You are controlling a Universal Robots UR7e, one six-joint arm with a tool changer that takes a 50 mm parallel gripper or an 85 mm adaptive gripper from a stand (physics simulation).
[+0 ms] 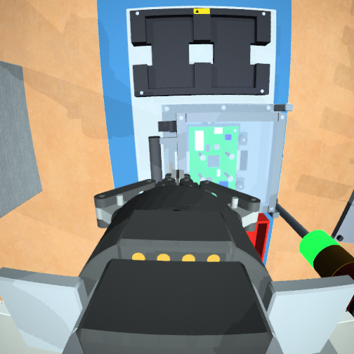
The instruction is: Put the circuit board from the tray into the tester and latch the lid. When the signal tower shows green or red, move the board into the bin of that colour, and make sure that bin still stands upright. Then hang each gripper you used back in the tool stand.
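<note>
The green circuit board [213, 159] lies in the tester and shows through its clear lid [260, 150], which lies over it. A black block [166, 126] and a dark upright bar [155, 157] are at the tester's left side; whether the lid is latched I cannot tell. My adaptive gripper [177, 176] has its fingertips together at the tester's left part, left of the board's lower end, with no object seen between them. The signal tower [318, 246] at the lower right shows bright green. The red bin [262, 235] is partly hidden behind my gripper. A green bin does not show.
The black tray [201, 30] with two empty pockets lies beyond the tester on the pale panel. A blue surface [114, 100] borders it. A grey block [17, 135] is at the left edge. The tower's dark pole [292, 220] runs beside the tester's lower right corner.
</note>
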